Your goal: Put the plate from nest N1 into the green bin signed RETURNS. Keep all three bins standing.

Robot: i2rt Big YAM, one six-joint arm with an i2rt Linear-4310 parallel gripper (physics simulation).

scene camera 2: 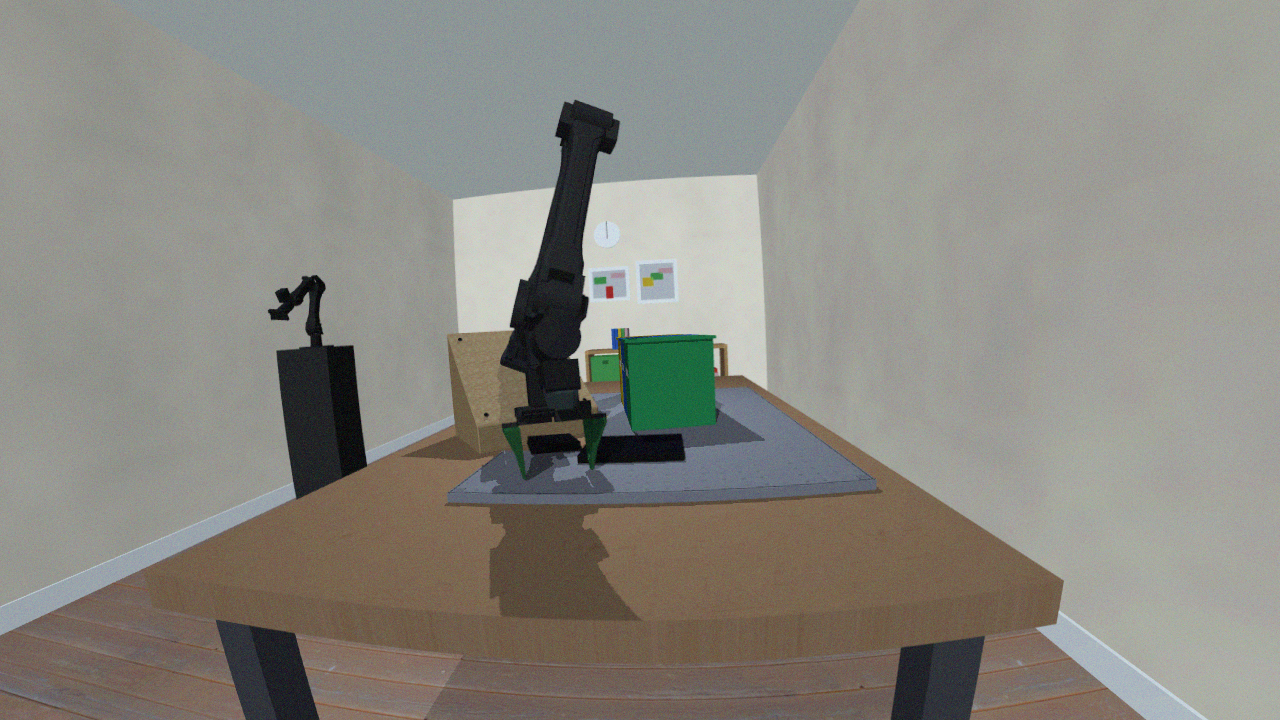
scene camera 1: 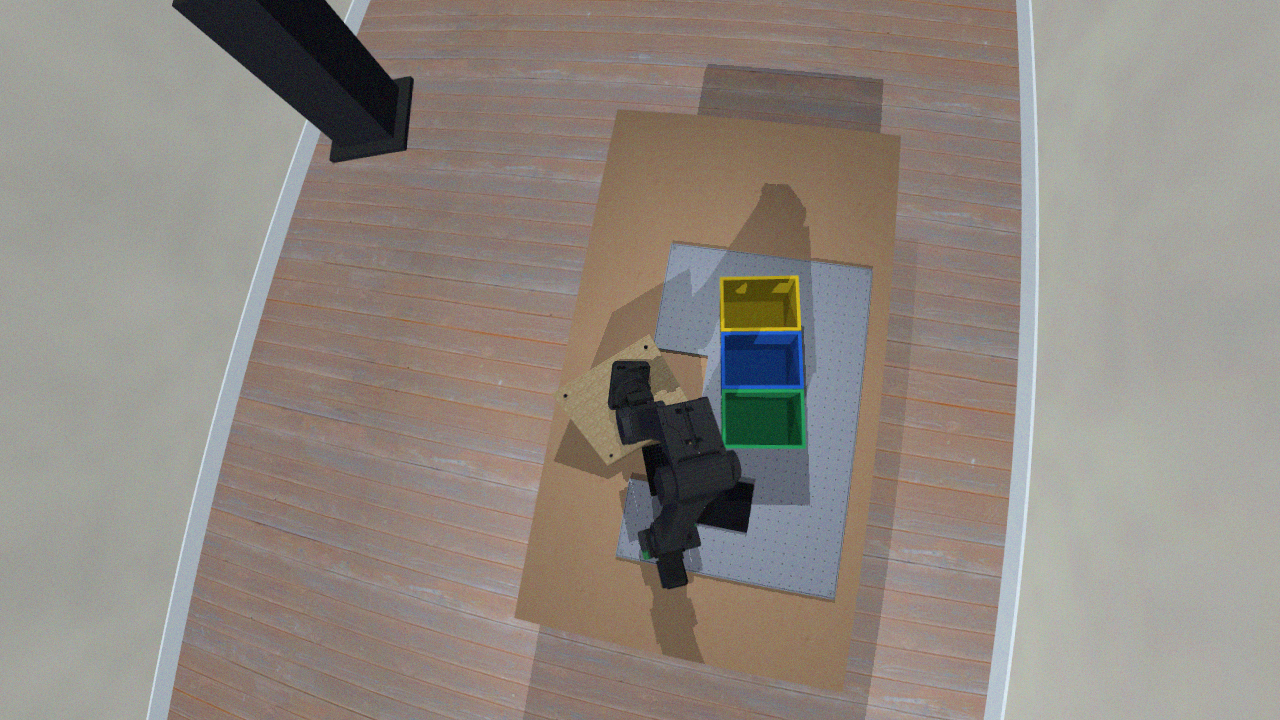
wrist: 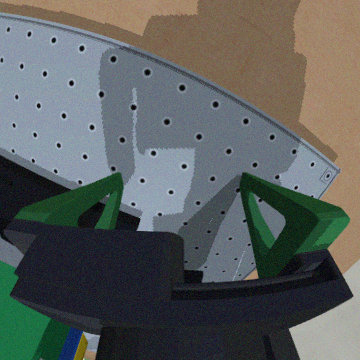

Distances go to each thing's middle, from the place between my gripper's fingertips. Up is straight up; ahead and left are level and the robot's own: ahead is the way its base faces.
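Black nest [scene camera 2: 634,448]: 12 cm ahead of my hand, 9 cm to the left of it. Also counted from my hand: green bin [scene camera 2: 670,383], 28 cm to the left, 22 cm ahead, 9 cm above; blue bin [scene camera 1: 761,359], 41 cm to the left, 23 cm ahead, 9 cm above; black plate [scene camera 2: 540,444], 18 cm to the left, 2 cm behind. Going by their middles, of the things named here the blue bin is the farthest from my hand.
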